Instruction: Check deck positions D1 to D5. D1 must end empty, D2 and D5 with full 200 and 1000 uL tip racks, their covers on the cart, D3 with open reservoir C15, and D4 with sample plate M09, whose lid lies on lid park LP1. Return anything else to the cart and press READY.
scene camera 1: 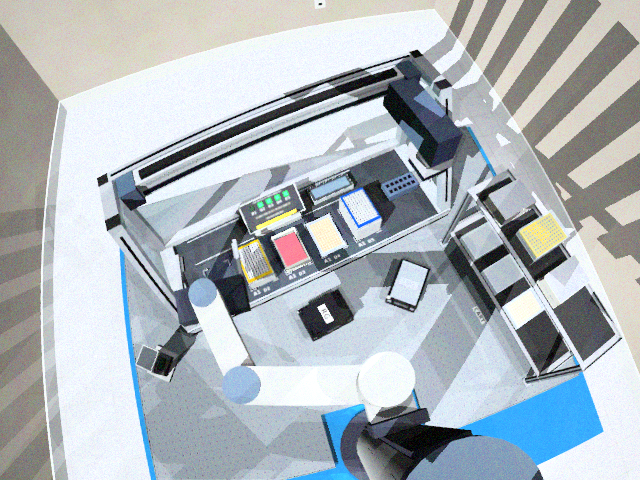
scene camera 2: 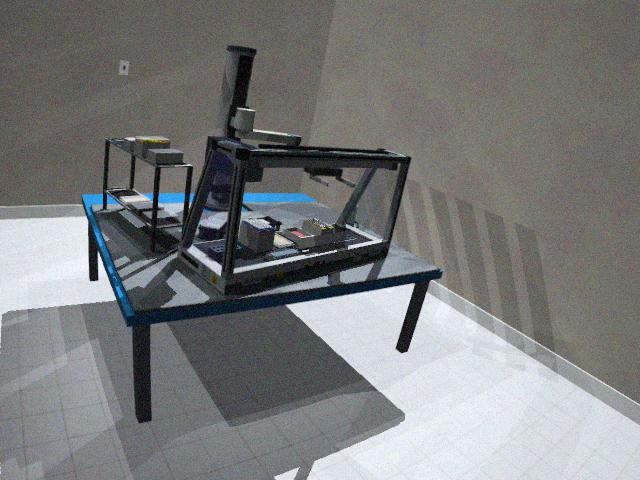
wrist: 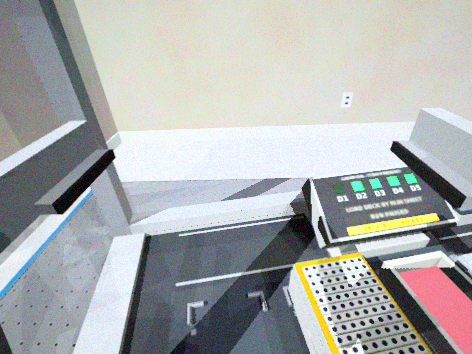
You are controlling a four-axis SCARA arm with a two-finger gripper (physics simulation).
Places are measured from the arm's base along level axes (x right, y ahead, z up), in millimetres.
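Pixels of known places: gripper, fingertip midpoint: (scene camera 1: 205, 248) (scene camera 2: 341, 185) (wrist: 248, 133).
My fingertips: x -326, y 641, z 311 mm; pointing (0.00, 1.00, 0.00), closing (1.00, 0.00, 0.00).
Note:
Behind a point stands the place of what it marks.
My open, empty gripper (scene camera 2: 333, 180) @[x -326, y 641, z 311 mm] (wrist: 256, 176) @[x -326, y 641, z 311 mm] is lowered inside the enclosure at its D1 end. At D1, corner brackets (wrist: 196, 312) @[x -395, y 681, z 61 mm] show on bare deck. A yellow-rimmed tip rack (scene camera 1: 255, 260) @[x -217, y 651, z 126 mm] (wrist: 357, 300) @[x -223, y 661, z 126 mm] stands at D2. A reservoir with red liquid (scene camera 1: 291, 249) @[x -101, y 678, z 74 mm] (wrist: 442, 300) @[x -101, y 689, z 74 mm] stands open at D3. A pale plate (scene camera 1: 325, 235) @[x 17, y 697, z 71 mm] without a lid lies at D4. A blue-rimmed tip rack (scene camera 1: 360, 208) (scene camera 2: 256, 235) stands at D5. The display (scene camera 1: 271, 206) @[x -129, y 818, z 131 mm] (wrist: 382, 200) @[x -129, y 811, z 127 mm] has D1 dark, D2 to D5 green, and reads RUN PAUSED above a yellow bar.
The cart (scene camera 1: 532, 380) @[x 517, y 30, z 65 mm] at the right holds a yellow rack (scene camera 1: 542, 235) @[x 512, y 381, z 433 mm], pale boxes and flat pieces. A black box (scene camera 1: 338, 322) @[x -21, y 409, z 63 mm] and a black-framed pale tray (scene camera 1: 409, 283) @[x 227, y 464, z 70 mm] sit before the deck. A dark gantry head (scene camera 1: 423, 121) @[x 305, y 744, z 499 mm] hangs at the D5 end.

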